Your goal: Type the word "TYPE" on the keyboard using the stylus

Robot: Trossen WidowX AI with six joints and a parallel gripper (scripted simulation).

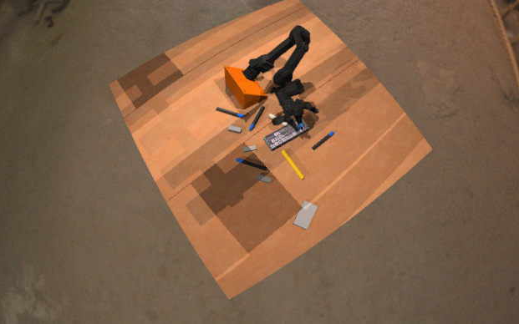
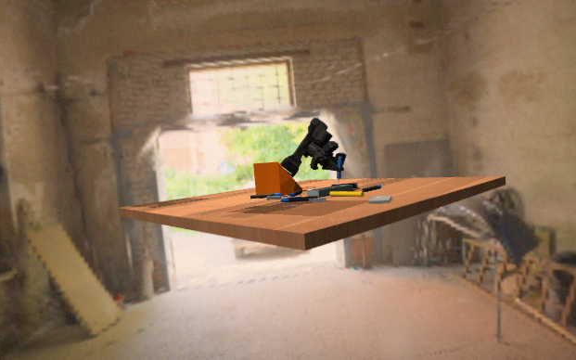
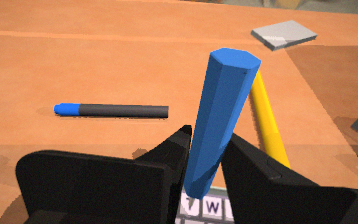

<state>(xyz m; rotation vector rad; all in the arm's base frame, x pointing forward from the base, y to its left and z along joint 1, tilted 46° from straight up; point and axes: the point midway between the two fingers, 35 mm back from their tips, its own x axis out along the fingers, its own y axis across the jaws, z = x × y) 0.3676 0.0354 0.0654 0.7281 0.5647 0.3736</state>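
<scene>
My gripper tip is 110 mm short of the yellow stick, 80 mm to the left of it and 90 mm above it. Also, from my gripper tip: dark cylinder (140 mm behind, 130 mm to the left, 80 mm below); then blue stylus (20 mm behind, 20 mm below); then white cylinder (120 mm behind, 40 mm to the right, 90 mm below).
</scene>
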